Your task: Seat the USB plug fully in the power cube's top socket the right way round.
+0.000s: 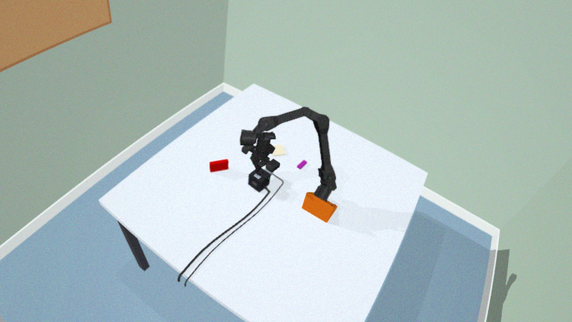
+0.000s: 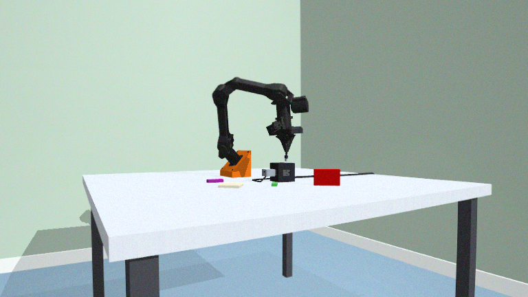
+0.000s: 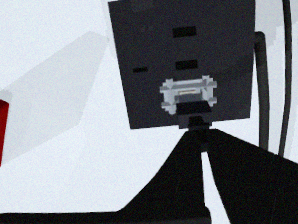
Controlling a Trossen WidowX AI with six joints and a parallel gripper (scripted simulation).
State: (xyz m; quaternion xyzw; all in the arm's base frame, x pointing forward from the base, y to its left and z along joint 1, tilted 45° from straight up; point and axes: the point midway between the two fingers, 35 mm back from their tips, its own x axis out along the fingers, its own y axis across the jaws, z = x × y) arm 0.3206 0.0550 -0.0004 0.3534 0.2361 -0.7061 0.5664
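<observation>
Now: gripper tip 2 cm above the black USB plug. Also, from my gripper tip: tile (29 cm to the right, 12 cm below, 2 cm ahead); green piece (15 cm to the right, 12 cm below, 9 cm ahead); red block (21 cm ahead, 9 cm below).
</observation>
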